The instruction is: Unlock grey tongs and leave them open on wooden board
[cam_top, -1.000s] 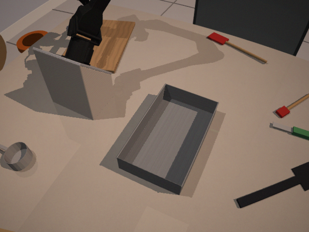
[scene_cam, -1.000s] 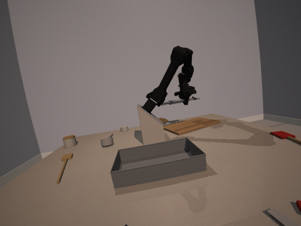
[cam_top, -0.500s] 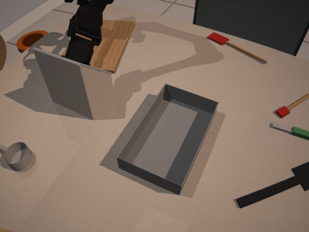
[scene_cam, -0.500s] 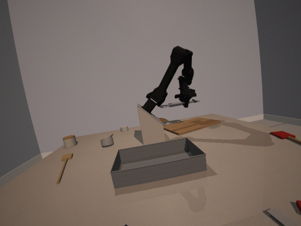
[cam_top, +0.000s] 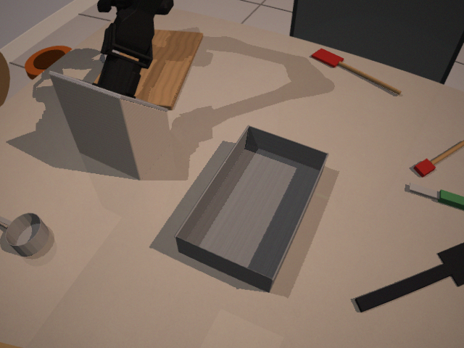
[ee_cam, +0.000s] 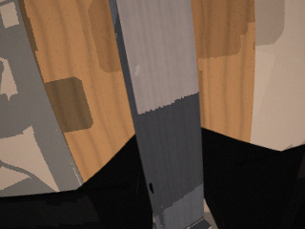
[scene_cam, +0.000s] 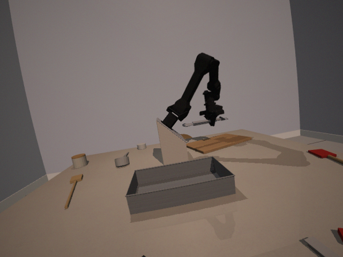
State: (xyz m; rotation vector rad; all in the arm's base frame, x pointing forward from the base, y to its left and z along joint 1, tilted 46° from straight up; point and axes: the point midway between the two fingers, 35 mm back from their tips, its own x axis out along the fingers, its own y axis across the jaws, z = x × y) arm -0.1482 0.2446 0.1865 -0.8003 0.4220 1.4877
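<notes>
Right now the wooden board is 1 cm to the left of my gripper tip and 11 cm below it. The rest, counted from my gripper tip: roasting tin 45 cm ahead, 32 cm to the right, 8 cm below; black spatula 83 cm ahead, 33 cm to the right, 11 cm below; green-handled tool 82 cm ahead, 14 cm to the right, 11 cm below.
</notes>
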